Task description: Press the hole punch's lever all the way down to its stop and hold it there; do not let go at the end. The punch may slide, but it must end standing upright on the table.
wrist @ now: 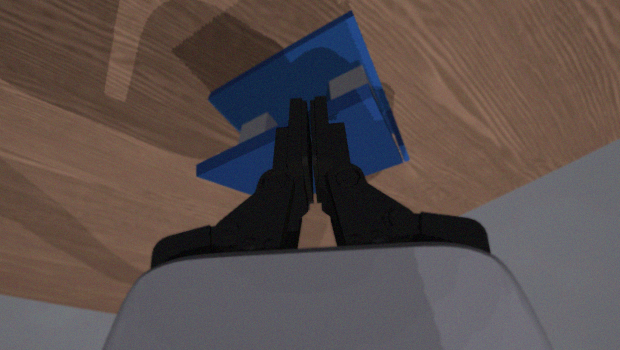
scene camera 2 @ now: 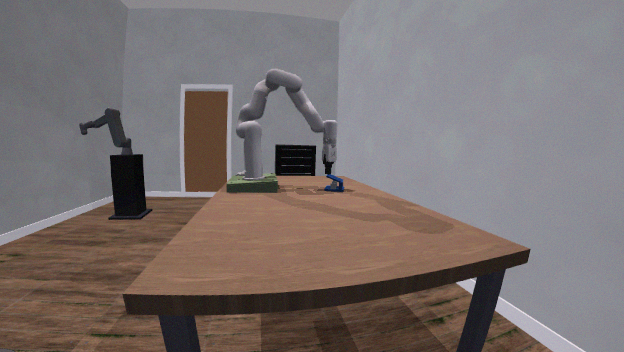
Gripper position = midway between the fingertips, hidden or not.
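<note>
A blue hole punch (wrist: 333, 60) is visible, together with my gripper (wrist: 310, 122).
</note>
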